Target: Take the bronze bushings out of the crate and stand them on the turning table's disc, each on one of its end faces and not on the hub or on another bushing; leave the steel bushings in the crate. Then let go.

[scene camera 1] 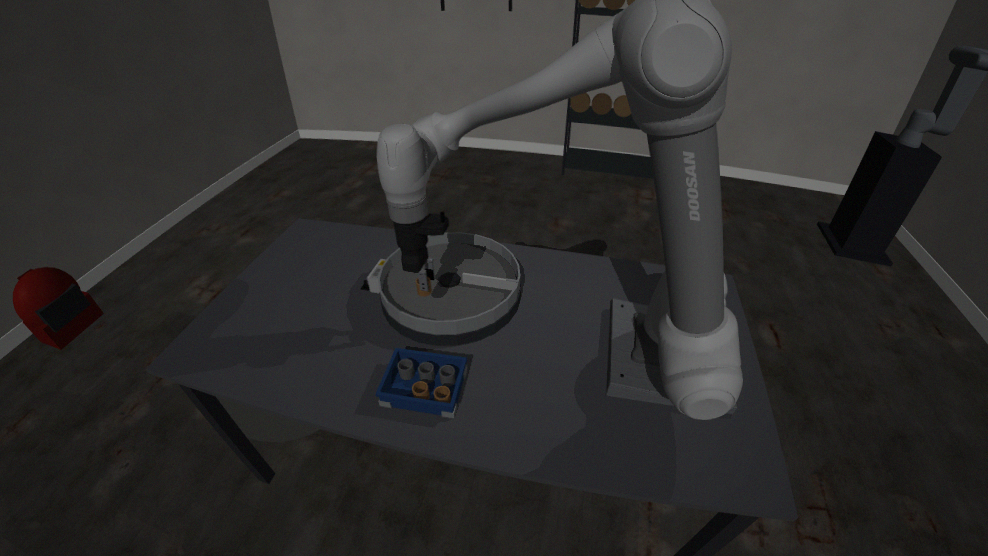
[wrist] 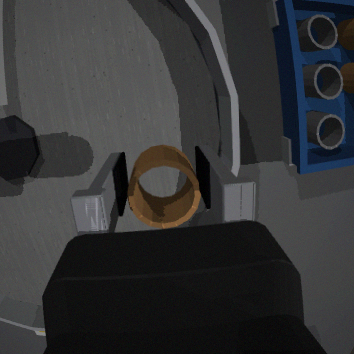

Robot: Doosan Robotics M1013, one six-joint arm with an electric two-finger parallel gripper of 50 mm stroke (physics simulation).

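Places are measured from the arm's base along level axes (x up, y ahead, z left), in millimetres.
Pixels of known places: gripper, fingertip midpoint: (scene camera 1: 427, 284) (wrist: 160, 167).
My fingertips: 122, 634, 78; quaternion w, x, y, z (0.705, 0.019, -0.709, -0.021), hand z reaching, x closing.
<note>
Ahead of a thing's pixels: the offset from my fingertips to its middle, as dx, dy, dz. "*": to the spot under its first point. Level surfaces: height alone.
My gripper (scene camera 1: 424, 280) (wrist: 160, 167) is shut on a bronze bushing @(-8, +12, +1) (scene camera 1: 423, 289) (wrist: 164, 218), held upright over the disc @(-106, +4, -147) (scene camera 1: 442, 307) (wrist: 115, 75) of the turning table, left of the hub @(-101, +4, -147) (scene camera 1: 449, 280) (wrist: 15, 147) in the scene view. Whether its lower end touches the disc, I cannot tell. The blue crate @(-133, -62, +203) (scene camera 1: 418, 405) (wrist: 294, 100) holds two bronze bushings @(-134, -68, +233) (scene camera 1: 420, 390) @(-134, -123, +230) (scene camera 1: 442, 394) in its near row and three steel bushings @(-134, -4, +180) (scene camera 1: 405, 368) @(-134, -57, +174) (scene camera 1: 426, 371) @(-134, -111, +167) (scene camera 1: 447, 374) (wrist: 320, 32) (wrist: 327, 81) (wrist: 327, 130) in its far row.
A raised pale rim @(* -76, -81, +45) (scene camera 1: 452, 323) (wrist: 235, 120) surrounds the disc. A white bar @(* -78, -120, -151) (scene camera 1: 489, 280) reaches from near the hub to the rim at the right. A small white unit @(* -100, +230, -100) (scene camera 1: 376, 275) stands at the rim's left. The crate stands in front of the turning table on the grey table @(dx -158) (scene camera 1: 538, 387).
</note>
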